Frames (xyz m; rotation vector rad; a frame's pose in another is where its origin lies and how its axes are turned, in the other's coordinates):
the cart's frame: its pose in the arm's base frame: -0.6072 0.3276 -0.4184 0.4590 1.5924 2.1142
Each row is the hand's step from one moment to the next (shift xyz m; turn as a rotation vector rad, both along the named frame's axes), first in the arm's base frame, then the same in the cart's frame.
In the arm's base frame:
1: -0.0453 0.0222 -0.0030 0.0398 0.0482 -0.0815
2: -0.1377 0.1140 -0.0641 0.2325 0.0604 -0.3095
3: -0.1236 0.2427 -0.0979 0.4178 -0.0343 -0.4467
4: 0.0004 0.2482 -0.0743 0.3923 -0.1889 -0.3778
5: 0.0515 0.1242 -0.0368 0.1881 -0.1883 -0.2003
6: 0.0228 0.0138 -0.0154 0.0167 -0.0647 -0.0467
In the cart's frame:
1: 0.0501 -0.0010 -0.0062 -0.0072 -0.0956 0.0370
2: 0.1778 -0.0668 0.0036 -0.1617 -0.3471 0.0830
3: 0.2353 -0.1311 0.1057 -0.3681 -0.4855 0.0637
4: 0.1337 -0.1288 0.1807 -0.4302 -0.3796 -0.0556
5: 0.0237 -0.0720 0.1170 -0.2588 -0.1778 -0.1112
6: -0.0117 -0.0215 0.0187 -0.0487 -0.0325 -0.0568

